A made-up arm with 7 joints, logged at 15 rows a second.
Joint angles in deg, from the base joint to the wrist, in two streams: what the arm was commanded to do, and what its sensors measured. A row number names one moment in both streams.
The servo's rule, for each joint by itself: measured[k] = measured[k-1] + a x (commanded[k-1-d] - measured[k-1]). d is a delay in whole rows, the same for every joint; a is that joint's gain. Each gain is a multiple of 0.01, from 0.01 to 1. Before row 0 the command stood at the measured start. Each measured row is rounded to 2 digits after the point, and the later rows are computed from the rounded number. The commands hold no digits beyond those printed.
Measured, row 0:
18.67 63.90 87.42 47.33 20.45 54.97 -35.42
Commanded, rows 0 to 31:
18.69 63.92 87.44 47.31 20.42 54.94 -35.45
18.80 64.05 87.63 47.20 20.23 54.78 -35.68
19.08 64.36 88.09 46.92 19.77 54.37 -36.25
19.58 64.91 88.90 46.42 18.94 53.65 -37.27
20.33 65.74 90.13 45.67 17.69 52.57 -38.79
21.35 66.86 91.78 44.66 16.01 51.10 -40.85
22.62 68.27 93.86 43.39 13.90 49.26 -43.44
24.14 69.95 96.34 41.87 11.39 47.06 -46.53
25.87 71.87 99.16 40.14 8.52 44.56 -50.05
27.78 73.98 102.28 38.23 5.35 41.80 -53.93
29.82 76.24 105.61 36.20 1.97 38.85 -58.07
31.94 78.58 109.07 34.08 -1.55 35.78 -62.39
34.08 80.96 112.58 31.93 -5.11 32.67 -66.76
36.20 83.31 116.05 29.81 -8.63 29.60 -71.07
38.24 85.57 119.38 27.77 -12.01 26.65 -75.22
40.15 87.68 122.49 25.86 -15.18 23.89 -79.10
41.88 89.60 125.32 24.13 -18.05 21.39 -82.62
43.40 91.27 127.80 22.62 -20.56 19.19 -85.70
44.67 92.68 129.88 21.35 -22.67 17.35 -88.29
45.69 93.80 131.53 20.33 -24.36 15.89 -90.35
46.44 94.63 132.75 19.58 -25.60 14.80 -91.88
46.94 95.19 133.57 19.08 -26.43 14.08 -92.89
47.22 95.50 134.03 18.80 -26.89 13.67 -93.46
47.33 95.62 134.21 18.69 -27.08 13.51 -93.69
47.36 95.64 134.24 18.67 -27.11 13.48 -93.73
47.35 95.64 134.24 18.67 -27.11 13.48 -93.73
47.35 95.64 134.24 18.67 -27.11 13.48 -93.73
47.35 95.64 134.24 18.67 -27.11 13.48 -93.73
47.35 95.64 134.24 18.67 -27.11 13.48 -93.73
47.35 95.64 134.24 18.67 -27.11 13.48 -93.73
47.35 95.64 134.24 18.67 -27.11 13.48 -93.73
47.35 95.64 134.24 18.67 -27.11 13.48 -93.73
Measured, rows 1 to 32:
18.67 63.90 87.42 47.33 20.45 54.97 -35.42
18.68 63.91 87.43 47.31 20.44 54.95 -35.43
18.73 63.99 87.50 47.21 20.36 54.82 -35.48
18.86 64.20 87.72 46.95 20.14 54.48 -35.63
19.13 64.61 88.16 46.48 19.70 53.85 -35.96
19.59 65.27 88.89 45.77 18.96 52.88 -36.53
20.26 66.19 89.96 44.79 17.87 51.53 -37.39
21.16 67.40 91.40 43.56 16.40 49.80 -38.60
22.29 68.88 93.23 42.07 14.55 47.72 -40.19
23.65 70.61 95.42 40.37 12.32 45.32 -42.16
25.22 72.56 97.96 38.49 9.74 42.64 -44.51
26.97 74.69 100.79 36.47 6.87 39.76 -47.22
28.86 76.95 103.85 34.37 3.75 36.74 -50.25
30.84 79.28 107.08 32.22 0.47 33.65 -53.55
32.88 81.62 110.40 30.10 -2.90 30.57 -57.05
34.92 83.91 113.72 28.05 -6.27 27.59 -60.68
36.91 86.10 116.96 26.12 -9.57 24.78 -64.36
38.80 88.13 120.05 24.37 -12.71 22.20 -68.01
40.55 89.95 122.92 22.83 -15.61 19.91 -71.55
42.12 91.53 125.50 21.53 -18.22 17.96 -74.90
43.48 92.85 127.73 20.47 -20.49 16.39 -77.99
44.60 93.88 129.59 19.69 -22.38 15.18 -80.77
45.49 94.64 131.06 19.15 -23.88 14.34 -83.19
46.15 95.14 132.16 18.84 -24.99 13.83 -85.24
46.60 95.42 132.92 18.71 -25.76 13.59 -86.93
46.89 95.55 133.41 18.67 -26.26 13.51 -88.29
47.06 95.60 133.72 18.67 -26.57 13.49 -89.38
47.17 95.62 133.91 18.67 -26.77 13.48 -90.25
47.24 95.63 134.03 18.67 -26.90 13.48 -90.95
47.28 95.64 134.11 18.67 -26.98 13.48 -91.51
47.31 95.64 134.16 18.67 -27.03 13.48 -91.95
47.33 95.64 134.19 18.67 -27.06 13.48 -92.31
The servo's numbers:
d 1
a 0.38 0.58 0.37 0.88 0.37 0.76 0.20

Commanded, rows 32 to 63:
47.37 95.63 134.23 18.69 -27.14 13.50 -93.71
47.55 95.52 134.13 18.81 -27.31 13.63 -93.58
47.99 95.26 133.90 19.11 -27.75 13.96 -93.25
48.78 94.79 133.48 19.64 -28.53 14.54 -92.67
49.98 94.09 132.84 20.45 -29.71 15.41 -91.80
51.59 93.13 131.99 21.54 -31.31 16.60 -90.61
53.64 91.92 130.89 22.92 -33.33 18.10 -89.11
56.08 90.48 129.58 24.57 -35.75 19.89 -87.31
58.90 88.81 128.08 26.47 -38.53 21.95 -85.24
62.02 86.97 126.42 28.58 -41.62 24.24 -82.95
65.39 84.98 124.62 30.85 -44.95 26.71 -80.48
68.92 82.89 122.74 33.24 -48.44 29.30 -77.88
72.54 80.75 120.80 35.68 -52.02 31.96 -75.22
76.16 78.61 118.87 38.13 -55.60 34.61 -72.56
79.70 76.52 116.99 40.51 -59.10 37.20 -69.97
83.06 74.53 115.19 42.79 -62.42 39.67 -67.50
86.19 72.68 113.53 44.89 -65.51 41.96 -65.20
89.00 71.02 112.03 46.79 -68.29 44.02 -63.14
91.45 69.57 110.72 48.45 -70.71 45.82 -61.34
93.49 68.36 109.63 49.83 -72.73 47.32 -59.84
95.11 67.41 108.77 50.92 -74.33 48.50 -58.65
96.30 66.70 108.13 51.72 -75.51 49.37 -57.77
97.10 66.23 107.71 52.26 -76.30 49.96 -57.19
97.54 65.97 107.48 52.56 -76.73 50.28 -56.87
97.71 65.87 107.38 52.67 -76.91 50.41 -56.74
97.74 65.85 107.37 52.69 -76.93 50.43 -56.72
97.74 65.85 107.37 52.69 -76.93 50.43 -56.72
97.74 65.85 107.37 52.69 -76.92 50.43 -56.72
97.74 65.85 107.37 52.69 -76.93 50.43 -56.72
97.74 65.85 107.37 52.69 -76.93 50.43 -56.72
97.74 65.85 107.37 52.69 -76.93 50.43 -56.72
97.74 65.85 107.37 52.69 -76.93 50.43 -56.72
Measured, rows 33 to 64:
47.34 95.64 134.21 18.67 -27.08 13.48 -92.59
47.35 95.63 134.22 18.69 -27.10 13.50 -92.81
47.43 95.57 134.19 18.80 -27.18 13.60 -92.96
47.64 95.39 134.08 19.07 -27.39 13.87 -93.02
48.07 95.04 133.86 19.57 -27.81 14.38 -92.95
48.80 94.49 133.48 20.34 -28.51 15.16 -92.72
49.86 93.70 132.93 21.40 -29.55 16.25 -92.30
51.30 92.67 132.18 22.74 -30.95 17.66 -91.66
53.12 91.40 131.22 24.35 -32.73 19.35 -90.79
55.32 89.90 130.06 26.22 -34.88 21.33 -89.68
57.87 88.20 128.71 28.30 -37.37 23.54 -88.33
60.73 86.33 127.20 30.54 -40.17 25.95 -86.76
63.84 84.33 125.55 32.92 -43.23 28.50 -84.98
67.15 82.25 123.79 35.35 -46.48 31.13 -83.03
70.57 80.14 121.97 37.80 -49.85 33.77 -80.94
74.04 78.04 120.13 40.18 -53.27 36.38 -78.75
77.47 76.00 118.30 42.48 -56.66 38.88 -76.50
80.78 74.07 116.54 44.60 -59.93 41.22 -74.24
83.90 72.30 114.87 46.53 -63.02 43.35 -72.02
86.77 70.72 113.33 48.22 -65.87 45.23 -69.88
89.32 69.35 111.96 49.64 -68.41 46.82 -67.87
91.52 68.22 110.78 50.77 -70.60 48.10 -66.03
93.34 67.34 109.80 51.61 -72.42 49.07 -64.38
94.77 66.70 109.03 52.18 -73.86 49.75 -62.94
95.82 66.28 108.46 52.51 -74.92 50.15 -61.73
96.54 66.04 108.06 52.65 -75.66 50.35 -60.73
97.00 65.93 107.80 52.69 -76.13 50.41 -59.93
97.28 65.88 107.64 52.69 -76.43 50.43 -59.29
97.45 65.86 107.54 52.69 -76.61 50.43 -58.78
97.56 65.85 107.48 52.69 -76.73 50.43 -58.37
97.63 65.85 107.44 52.69 -76.80 50.43 -58.04
97.67 65.85 107.41 52.69 -76.85 50.43 -57.78

